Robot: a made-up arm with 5 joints. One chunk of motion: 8 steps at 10 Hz.
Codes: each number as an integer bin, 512 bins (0 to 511) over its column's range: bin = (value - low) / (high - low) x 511, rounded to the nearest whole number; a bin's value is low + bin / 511 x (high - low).
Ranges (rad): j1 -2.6..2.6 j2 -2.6..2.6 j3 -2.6..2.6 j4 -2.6..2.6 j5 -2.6..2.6
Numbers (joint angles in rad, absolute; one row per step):
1: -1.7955 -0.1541 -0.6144 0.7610 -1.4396
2: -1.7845 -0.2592 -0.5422 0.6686 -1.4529
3: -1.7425 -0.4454 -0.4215 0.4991 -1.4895
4: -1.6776 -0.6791 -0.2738 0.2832 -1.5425
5: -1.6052 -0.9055 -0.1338 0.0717 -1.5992
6: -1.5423 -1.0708 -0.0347 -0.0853 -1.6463
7: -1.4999 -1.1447 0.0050 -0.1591 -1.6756
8: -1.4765 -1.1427 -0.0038 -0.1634 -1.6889
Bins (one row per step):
1: 79 240 195 330 114
2: 80 230 202 321 113
3: 84 212 214 305 109
4: 91 189 229 283 104
5: 98 167 242 263 98
6: 104 150 252 247 94
7: 108 143 256 240 91
8: 110 143 255 239 90

